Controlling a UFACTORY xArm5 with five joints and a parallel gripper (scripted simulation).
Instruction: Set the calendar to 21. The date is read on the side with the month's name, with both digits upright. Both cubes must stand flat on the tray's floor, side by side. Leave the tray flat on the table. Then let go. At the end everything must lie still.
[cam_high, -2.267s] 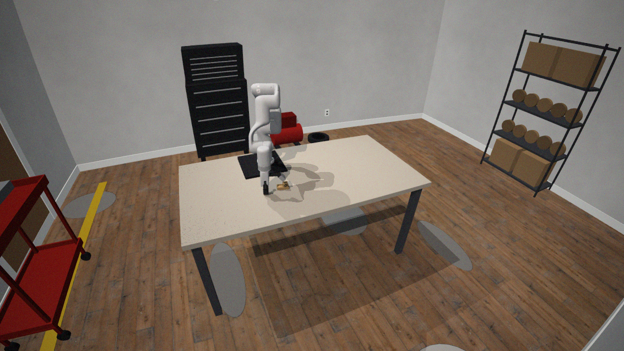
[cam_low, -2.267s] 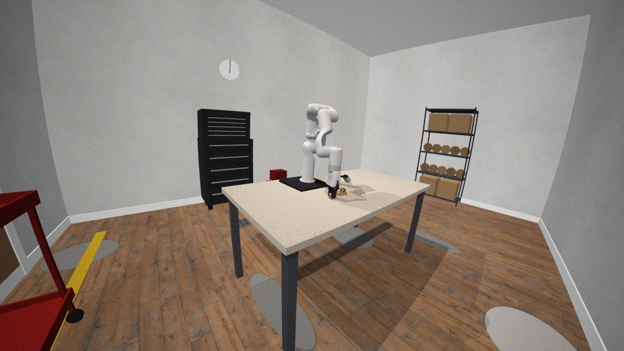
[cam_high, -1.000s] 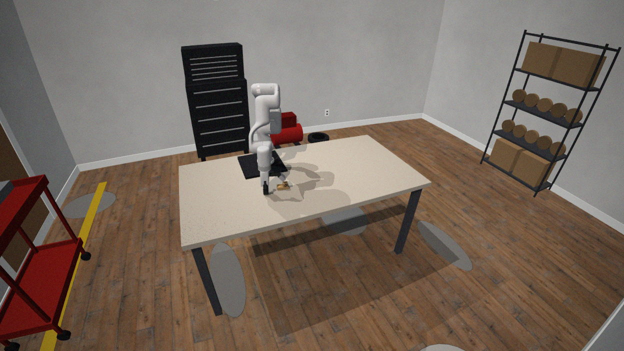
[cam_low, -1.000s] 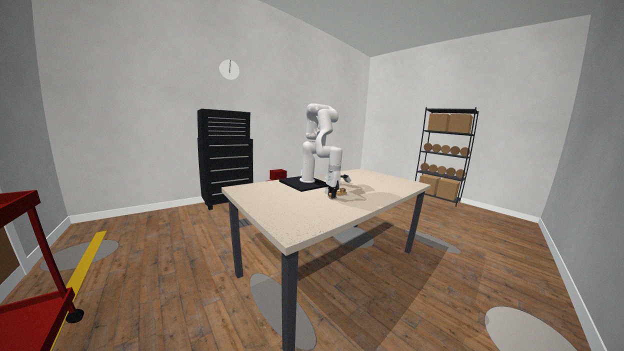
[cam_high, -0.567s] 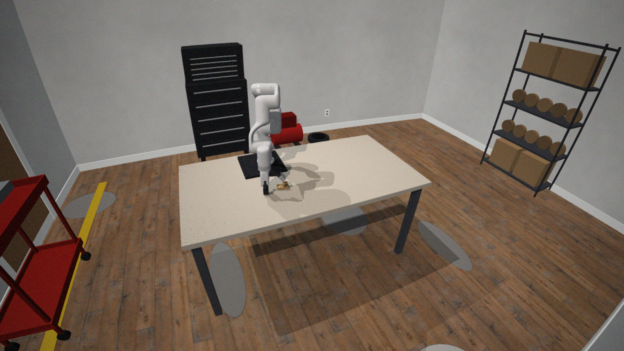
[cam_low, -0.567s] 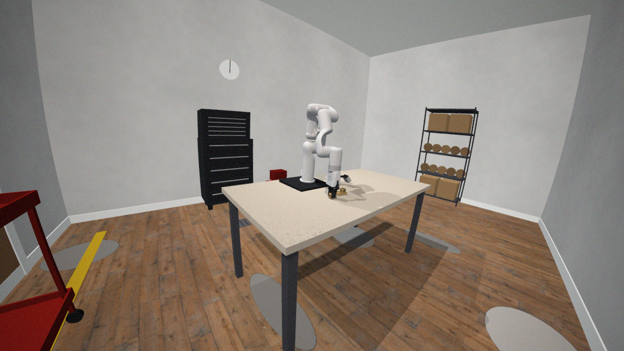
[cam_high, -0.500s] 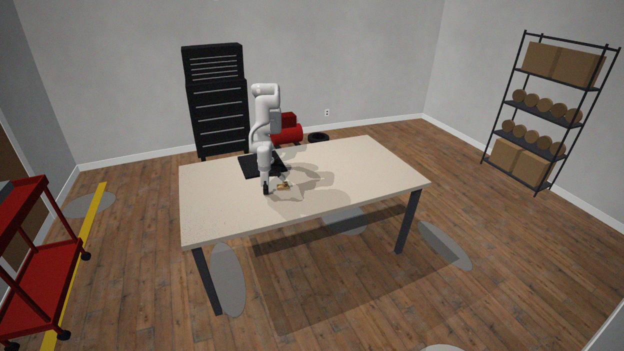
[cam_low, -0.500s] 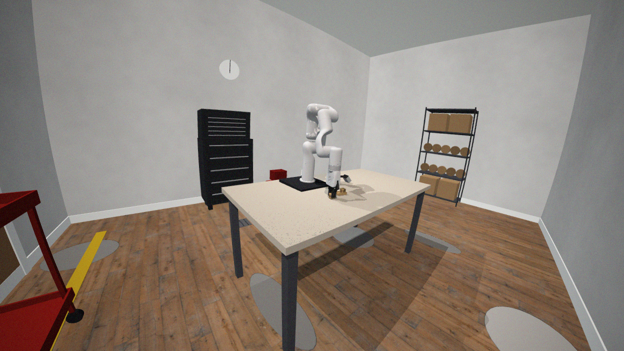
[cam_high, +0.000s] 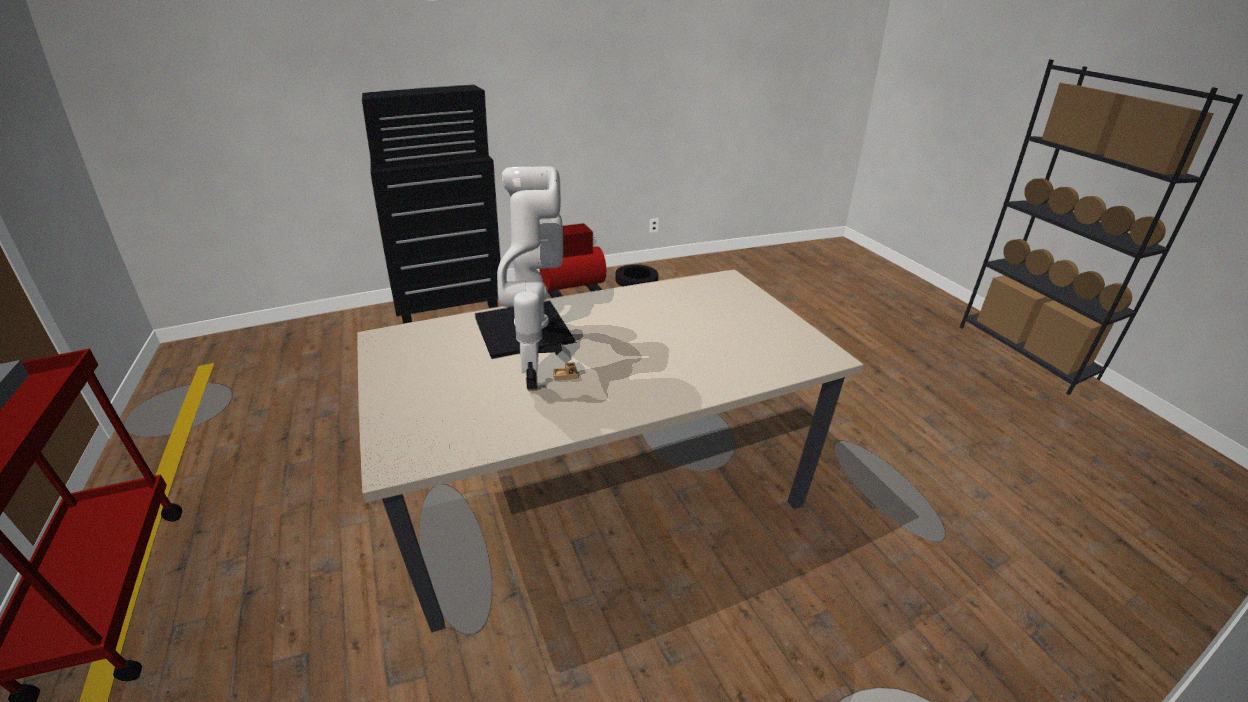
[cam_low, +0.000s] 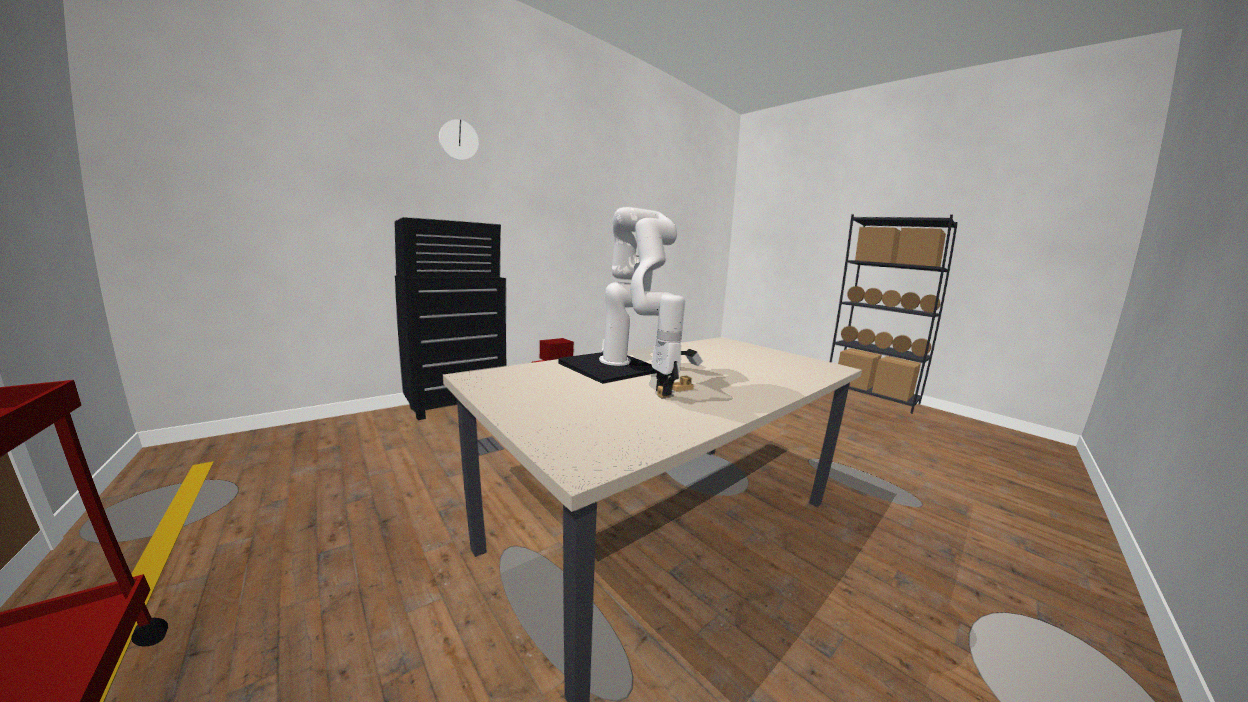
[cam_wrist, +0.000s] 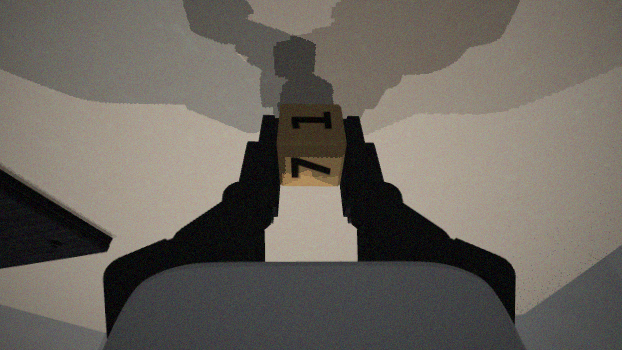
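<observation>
The wooden digit cube lies 2 cm below my hand. The rest, counted from my hand: wooden tray: 4 cm behind, 11 cm to the left, 3 cm below.
</observation>
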